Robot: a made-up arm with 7 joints. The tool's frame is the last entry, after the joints. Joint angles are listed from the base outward.
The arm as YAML. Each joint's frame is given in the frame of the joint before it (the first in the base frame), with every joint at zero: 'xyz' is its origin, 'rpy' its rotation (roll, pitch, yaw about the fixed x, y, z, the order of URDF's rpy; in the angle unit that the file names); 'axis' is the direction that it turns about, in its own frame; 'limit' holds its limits. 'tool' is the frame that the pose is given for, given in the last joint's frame.
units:
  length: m
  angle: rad
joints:
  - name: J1
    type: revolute
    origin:
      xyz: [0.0, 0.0, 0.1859]
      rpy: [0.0, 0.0, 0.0]
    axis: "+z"
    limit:
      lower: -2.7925
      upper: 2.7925
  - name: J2
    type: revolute
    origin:
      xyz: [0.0, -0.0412, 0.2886]
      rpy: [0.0, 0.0, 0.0]
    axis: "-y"
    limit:
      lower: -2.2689
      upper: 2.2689
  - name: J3
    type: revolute
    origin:
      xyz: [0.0, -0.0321, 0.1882]
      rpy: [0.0, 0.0, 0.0]
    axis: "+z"
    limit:
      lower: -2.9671
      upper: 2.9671
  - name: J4
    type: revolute
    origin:
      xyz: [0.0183, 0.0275, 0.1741]
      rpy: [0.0, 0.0, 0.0]
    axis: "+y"
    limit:
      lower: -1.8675
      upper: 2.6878
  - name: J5
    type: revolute
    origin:
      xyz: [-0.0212, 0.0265, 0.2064]
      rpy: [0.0, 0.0, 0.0]
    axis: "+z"
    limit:
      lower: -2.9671
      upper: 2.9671
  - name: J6
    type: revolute
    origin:
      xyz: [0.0, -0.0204, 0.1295]
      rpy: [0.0, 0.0, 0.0]
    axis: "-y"
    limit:
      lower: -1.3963
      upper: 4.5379
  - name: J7
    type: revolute
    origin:
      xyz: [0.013, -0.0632, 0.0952]
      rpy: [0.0, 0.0, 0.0]
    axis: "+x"
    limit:
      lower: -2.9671
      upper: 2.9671
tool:
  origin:
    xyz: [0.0, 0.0, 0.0]
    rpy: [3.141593, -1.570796, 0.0]
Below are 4 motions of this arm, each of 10 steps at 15 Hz.
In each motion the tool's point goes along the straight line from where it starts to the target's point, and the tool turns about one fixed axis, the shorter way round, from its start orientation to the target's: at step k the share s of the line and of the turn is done. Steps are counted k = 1, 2, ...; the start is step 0. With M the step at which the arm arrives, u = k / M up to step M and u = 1 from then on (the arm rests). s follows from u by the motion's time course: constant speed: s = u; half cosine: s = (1 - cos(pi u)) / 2; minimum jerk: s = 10 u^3 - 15 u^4 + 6 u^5.
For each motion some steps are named. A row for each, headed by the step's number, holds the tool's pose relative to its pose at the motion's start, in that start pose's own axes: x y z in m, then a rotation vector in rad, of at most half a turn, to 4 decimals.
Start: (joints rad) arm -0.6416 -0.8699 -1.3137 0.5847 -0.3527 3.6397 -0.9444
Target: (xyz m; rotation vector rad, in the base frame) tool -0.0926 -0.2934 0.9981 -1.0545 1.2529 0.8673
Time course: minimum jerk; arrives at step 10
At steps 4, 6, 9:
4: -0.0354 0.1107 -0.0317 -0.1287 -0.0031 -0.0810
6: -0.0761 0.2381 -0.0681 -0.2767 -0.0066 -0.1742
9: -0.1105 0.3458 -0.0989 -0.4018 -0.0097 -0.2531

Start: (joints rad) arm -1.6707 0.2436 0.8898 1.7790 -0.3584 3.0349 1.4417
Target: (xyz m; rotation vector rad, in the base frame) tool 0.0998 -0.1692 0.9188 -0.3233 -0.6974 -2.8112
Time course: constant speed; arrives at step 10
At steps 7, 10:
7: 0.0447 0.0329 -0.0015 0.2425 0.1424 -0.3385
10: 0.0639 0.0469 -0.0022 0.3464 0.2034 -0.4836

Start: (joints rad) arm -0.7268 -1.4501 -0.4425 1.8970 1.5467 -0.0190 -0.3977
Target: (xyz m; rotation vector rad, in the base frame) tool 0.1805 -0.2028 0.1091 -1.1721 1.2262 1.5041
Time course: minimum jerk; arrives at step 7
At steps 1, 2, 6, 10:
1: -0.0014 -0.0015 0.0033 -0.0211 -0.0108 0.0047
2: -0.0085 -0.0095 0.0204 -0.1313 -0.0670 0.0293
6: -0.0575 -0.0641 0.1375 -0.8864 -0.4520 0.1977
10: -0.0589 -0.0656 0.1408 -0.9075 -0.4628 0.2024

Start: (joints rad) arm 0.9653 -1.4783 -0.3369 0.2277 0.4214 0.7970 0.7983
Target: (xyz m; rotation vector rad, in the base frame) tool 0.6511 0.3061 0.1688 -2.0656 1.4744 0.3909
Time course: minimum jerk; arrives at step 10
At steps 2, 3, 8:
2: -0.0011 0.0226 0.0090 -0.0057 -0.0162 0.0796
3: -0.0032 0.0638 0.0254 -0.0160 -0.0457 0.2243
8: -0.0187 0.3683 0.1465 -0.0922 -0.2639 1.2955

